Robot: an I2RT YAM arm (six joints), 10 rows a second.
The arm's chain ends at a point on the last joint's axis. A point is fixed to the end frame.
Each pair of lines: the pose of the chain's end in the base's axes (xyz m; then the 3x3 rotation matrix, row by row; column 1 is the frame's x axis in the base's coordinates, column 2 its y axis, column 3 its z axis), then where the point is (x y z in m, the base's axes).
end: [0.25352 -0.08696 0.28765], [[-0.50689 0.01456 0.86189], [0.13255 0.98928 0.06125], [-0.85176 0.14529 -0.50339]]
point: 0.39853 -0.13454 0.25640
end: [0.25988 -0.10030 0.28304], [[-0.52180 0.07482 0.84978], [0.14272 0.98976 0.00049], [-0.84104 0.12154 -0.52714]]
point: 0.40104 -0.15682 0.24913
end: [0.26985 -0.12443 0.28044], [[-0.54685 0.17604 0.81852], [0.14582 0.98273 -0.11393], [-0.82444 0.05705 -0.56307]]
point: 0.40302 -0.19653 0.24389
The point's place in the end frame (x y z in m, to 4 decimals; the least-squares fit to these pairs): -0.0532 -0.0495 0.1378
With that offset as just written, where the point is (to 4 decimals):
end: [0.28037 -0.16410 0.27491], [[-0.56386 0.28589 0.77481], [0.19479 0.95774 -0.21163], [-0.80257 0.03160 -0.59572]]
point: 0.4030 -0.2510 0.2340
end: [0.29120 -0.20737 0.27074], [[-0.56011 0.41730 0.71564], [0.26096 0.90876 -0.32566], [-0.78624 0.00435 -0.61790]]
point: 0.3990 -0.3111 0.2272
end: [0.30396 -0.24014 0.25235], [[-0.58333 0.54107 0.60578], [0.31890 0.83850 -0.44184], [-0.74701 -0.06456 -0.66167]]
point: 0.3917 -0.3595 0.2041
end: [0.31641 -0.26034 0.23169], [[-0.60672 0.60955 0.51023], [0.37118 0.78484 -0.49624], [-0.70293 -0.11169 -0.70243]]
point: 0.3888 -0.3873 0.1778
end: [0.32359 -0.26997 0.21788], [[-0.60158 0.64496 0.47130], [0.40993 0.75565 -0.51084], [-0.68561 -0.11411 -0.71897]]
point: 0.3886 -0.3996 0.1609
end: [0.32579 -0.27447 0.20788], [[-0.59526 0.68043 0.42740], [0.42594 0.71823 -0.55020], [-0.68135 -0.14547 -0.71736]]
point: 0.3827 -0.4085 0.1525
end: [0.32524 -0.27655 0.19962], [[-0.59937 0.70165 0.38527], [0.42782 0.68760 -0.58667], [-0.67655 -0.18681 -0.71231]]
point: 0.3755 -0.4142 0.1467
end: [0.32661 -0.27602 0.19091], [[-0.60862 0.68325 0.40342], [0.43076 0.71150 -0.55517], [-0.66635 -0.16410 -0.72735]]
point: 0.3808 -0.4107 0.1343
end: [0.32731 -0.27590 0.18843], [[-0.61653 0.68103 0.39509], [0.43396 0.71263 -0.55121], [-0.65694 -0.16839 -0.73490]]
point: 0.3808 -0.4102 0.1304
